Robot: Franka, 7 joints.
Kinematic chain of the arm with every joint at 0, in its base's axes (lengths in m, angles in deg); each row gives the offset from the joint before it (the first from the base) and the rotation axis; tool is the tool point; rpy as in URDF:
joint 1: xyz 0 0 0.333 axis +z
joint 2: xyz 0 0 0 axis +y
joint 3: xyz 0 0 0.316 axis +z
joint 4: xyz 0.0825 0 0 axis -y
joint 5: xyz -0.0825 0 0.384 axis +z
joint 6: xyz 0 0 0 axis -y
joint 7: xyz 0.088 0 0 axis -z
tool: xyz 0 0 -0.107 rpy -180 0 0
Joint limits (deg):
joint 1: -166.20..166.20
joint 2: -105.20..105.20
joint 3: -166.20..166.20
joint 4: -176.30..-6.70
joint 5: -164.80..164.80
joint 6: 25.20..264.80
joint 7: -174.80..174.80
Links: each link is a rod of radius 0.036 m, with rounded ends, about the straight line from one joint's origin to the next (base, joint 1, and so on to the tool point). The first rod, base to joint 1, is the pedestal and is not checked.
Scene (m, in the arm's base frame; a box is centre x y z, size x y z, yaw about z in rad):
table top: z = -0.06
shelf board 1: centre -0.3 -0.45 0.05 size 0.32 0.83 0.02 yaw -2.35
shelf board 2: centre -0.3 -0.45 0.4 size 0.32 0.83 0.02 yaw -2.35
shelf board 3: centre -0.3 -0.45 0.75 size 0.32 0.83 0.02 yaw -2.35
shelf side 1: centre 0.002 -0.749 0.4 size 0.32 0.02 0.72 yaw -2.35
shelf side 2: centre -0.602 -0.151 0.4 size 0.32 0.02 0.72 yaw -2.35
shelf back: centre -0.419 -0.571 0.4 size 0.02 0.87 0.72 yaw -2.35
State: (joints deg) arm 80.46 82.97 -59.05 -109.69 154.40 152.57 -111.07
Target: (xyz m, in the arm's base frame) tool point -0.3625 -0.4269 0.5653
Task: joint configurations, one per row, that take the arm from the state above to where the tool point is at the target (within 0.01 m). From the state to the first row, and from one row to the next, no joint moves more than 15 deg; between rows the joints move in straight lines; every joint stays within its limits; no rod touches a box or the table.
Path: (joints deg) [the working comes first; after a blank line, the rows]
Joints at the target: 0.36 10.06 -132.00 -113.22 151.00 151.95 -111.07
Straight joint move there: clear.

1: 67.11 70.82 -71.21 -110.28 153.83 152.47 -111.07
2: 53.76 58.67 -83.37 -110.87 153.27 152.36 -111.07
3: 40.41 46.52 -95.53 -111.45 152.70 152.26 -111.07
4: 27.06 34.37 -107.69 -112.04 152.14 152.16 -111.07
5: 13.71 22.22 -119.84 -112.63 151.57 152.05 -111.07
6: 0.36 10.06 -132.00 -113.22 151.00 151.95 -111.07

